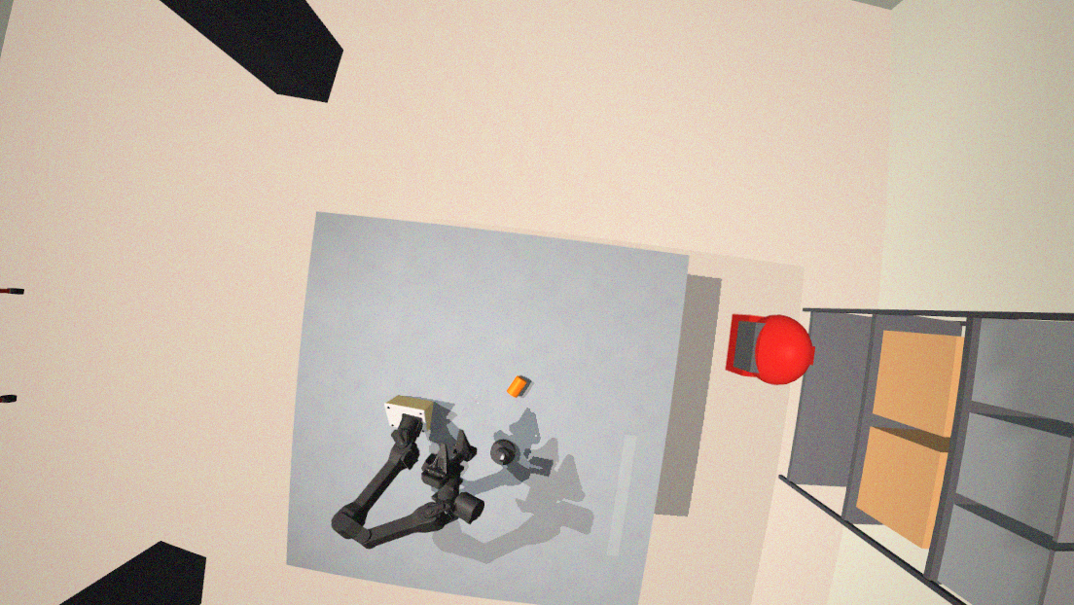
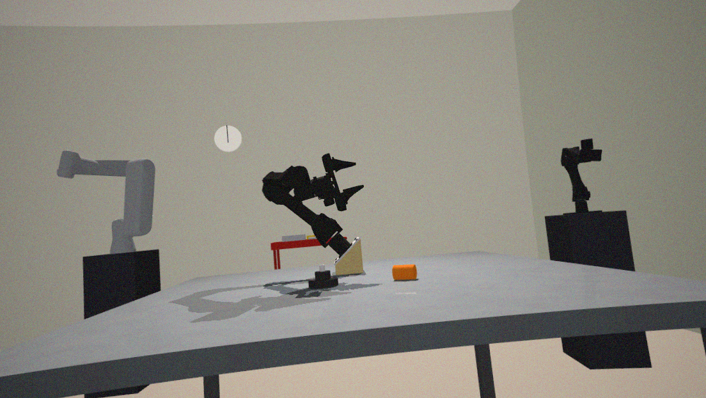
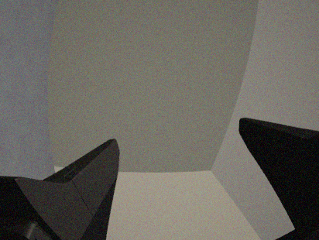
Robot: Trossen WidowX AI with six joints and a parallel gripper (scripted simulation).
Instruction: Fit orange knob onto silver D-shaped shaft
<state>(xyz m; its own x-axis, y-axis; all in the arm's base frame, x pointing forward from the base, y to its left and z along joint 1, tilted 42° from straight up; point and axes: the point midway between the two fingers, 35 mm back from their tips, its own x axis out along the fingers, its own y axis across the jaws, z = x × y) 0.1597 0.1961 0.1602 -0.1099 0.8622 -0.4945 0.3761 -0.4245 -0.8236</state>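
My gripper tip is now 14 cm short of the orange knob, 12 cm to the right of it and 31 cm above it. Round my gripper tip: round black pedestal: 14 cm ahead, 13 cm to the right, 29 cm below.
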